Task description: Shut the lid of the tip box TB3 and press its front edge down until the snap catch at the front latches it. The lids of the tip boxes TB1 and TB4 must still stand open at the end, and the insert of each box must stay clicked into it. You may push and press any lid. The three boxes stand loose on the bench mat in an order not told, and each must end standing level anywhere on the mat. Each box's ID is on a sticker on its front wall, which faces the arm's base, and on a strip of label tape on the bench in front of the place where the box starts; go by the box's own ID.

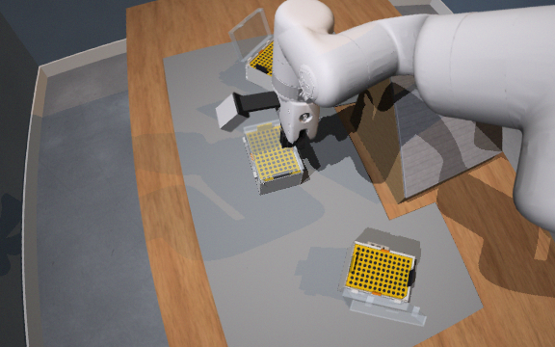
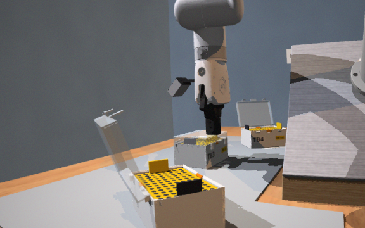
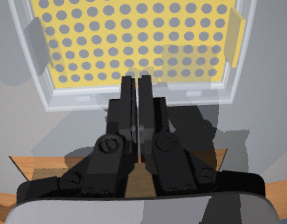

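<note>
The yellow insert lies 40 mm below my hand and 30 mm ahead of it. From my hand the other things lie so: tip box TB4: 260 mm to the right, 60 mm behind, 30 mm below; then tip box TB3: 50 mm below, 30 mm ahead.
</note>
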